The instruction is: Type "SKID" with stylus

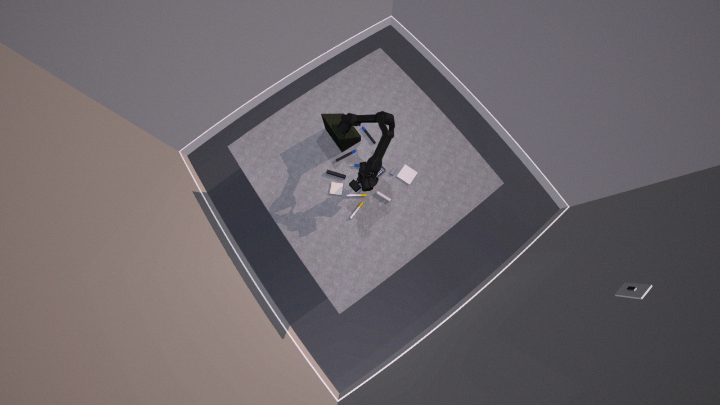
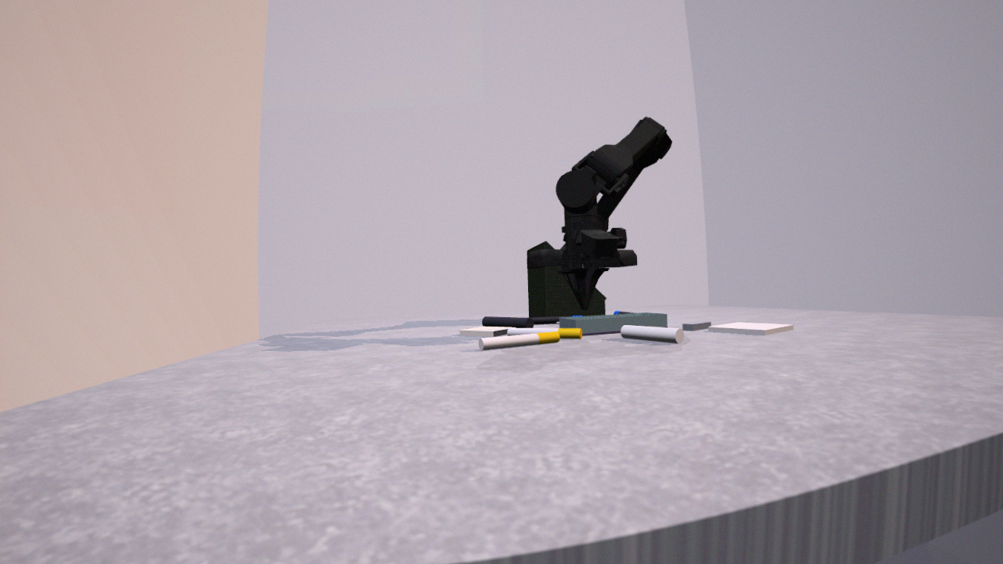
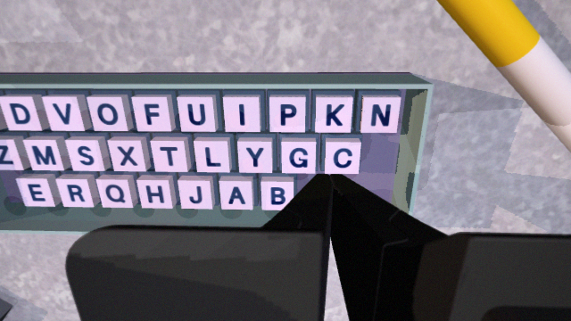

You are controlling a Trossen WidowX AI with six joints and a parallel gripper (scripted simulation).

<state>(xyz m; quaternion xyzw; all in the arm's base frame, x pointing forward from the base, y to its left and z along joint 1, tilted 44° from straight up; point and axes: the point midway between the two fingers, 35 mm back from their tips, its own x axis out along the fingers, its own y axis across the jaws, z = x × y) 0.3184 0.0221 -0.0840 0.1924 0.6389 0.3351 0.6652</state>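
My gripper tip is now 120 mm past the blue stylus, 20 mm to the right of it and 30 mm above it. Round my gripper tip: black cylinder 140 mm behind, 120 mm to the right, 30 mm below; small white square 60 mm behind, 160 mm to the right, 40 mm below; white cylinder 130 mm ahead, 60 mm to the left, 30 mm below.
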